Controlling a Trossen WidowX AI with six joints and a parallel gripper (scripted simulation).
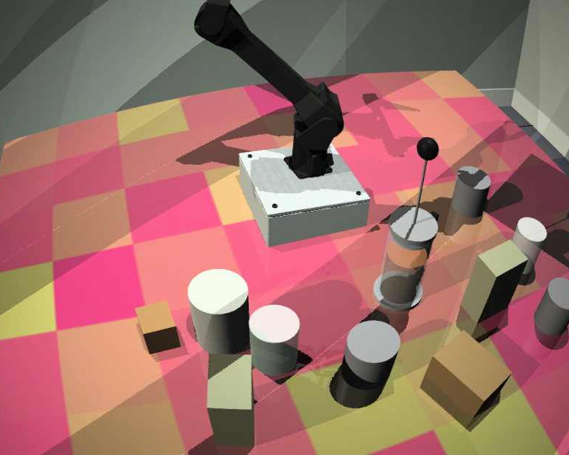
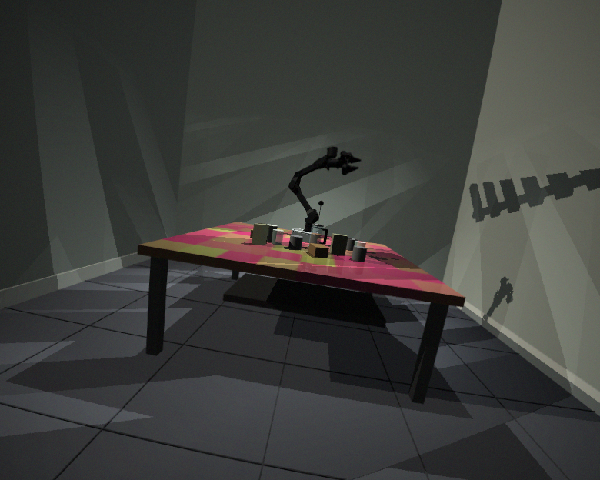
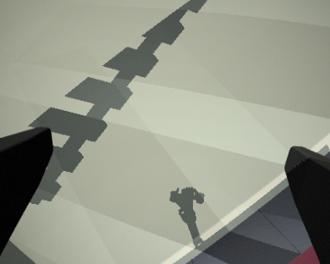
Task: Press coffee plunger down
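Right now my gripper tip is 170 mm short of the coffee press, 220 mm to the left of it and 420 mm above it. Round my gripper tip: brown box (380 mm ahead, 240 mm to the right, 530 mm below).
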